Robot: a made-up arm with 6 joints. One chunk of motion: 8 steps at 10 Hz.
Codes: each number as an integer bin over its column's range. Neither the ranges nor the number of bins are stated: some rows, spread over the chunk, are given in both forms.
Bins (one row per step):
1: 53 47 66 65 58 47
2: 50 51 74 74 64 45
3: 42 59 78 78 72 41
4: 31 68 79 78 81 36
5: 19 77 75 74 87 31
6: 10 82 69 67 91 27
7: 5 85 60 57 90 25
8: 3 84 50 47 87 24
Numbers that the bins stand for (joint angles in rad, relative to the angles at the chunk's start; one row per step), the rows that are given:
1: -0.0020 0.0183 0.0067 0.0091 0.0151 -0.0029
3: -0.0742 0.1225 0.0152 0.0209 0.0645 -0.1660
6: -0.2843 0.3223 0.0088 0.0109 0.1317 -0.5464
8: -0.3303 0.3397 -0.0046 -0.0073 0.1176 -0.6279
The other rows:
2: -0.0217 0.0530 0.0123 0.0173 0.0363 -0.0573
4: -0.1465 0.2007 0.0159 0.0209 0.0964 -0.3018
5: -0.2253 0.2789 0.0130 0.0173 0.1176 -0.4377
7: -0.3172 0.3484 0.0024 0.0018 0.1282 -0.6007

